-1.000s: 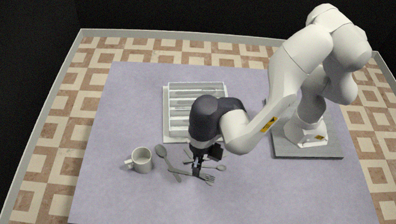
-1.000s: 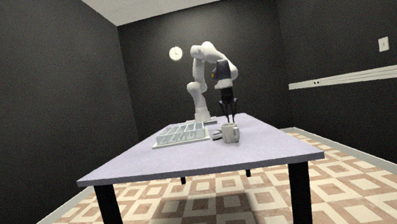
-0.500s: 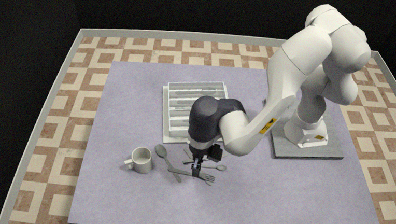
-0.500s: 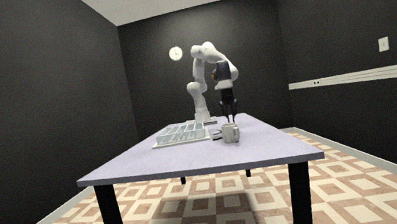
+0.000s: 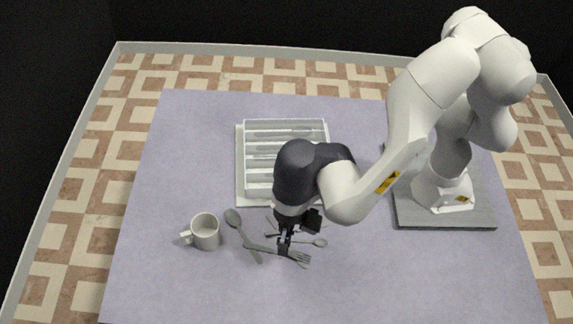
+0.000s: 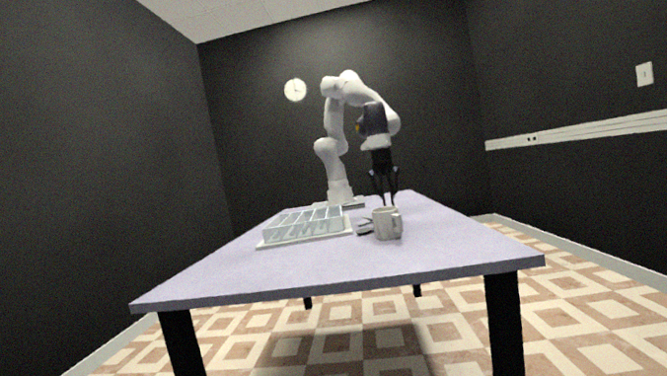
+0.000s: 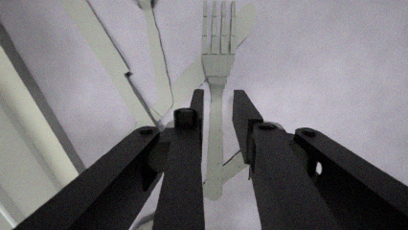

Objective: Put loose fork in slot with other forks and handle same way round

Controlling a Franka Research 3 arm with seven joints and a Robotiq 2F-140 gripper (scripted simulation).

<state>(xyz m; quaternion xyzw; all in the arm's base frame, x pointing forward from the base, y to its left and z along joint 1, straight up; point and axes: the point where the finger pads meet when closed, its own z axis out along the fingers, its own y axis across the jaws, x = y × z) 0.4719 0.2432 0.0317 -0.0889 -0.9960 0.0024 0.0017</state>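
Right now my hand is 2 cm past the knife, 8 cm to the left of it and 5 cm above it. Round my hand: white mug (22 cm ahead, 3 cm to the right, 2 cm below); spoon (1 cm behind, 28 cm to the right, 4 cm below).
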